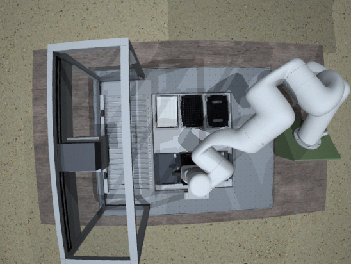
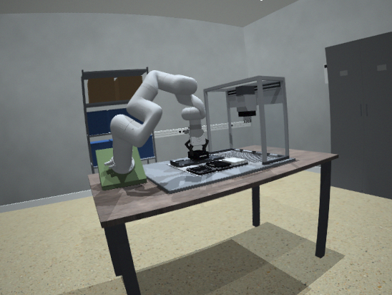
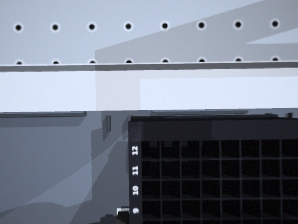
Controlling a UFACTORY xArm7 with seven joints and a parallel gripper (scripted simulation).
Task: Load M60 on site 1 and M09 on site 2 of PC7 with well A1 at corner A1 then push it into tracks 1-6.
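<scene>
My hand is 40 mm above the dark plate carrier PC7 and 10 mm past it. From my hand the other things lie so: pale 384-well plate M60 (250 mm to the right, 70 mm ahead, 30 mm below); black deep-well block M09 (10 mm below); nest S3 (250 mm to the right, 70 mm ahead, 50 mm below).
</scene>
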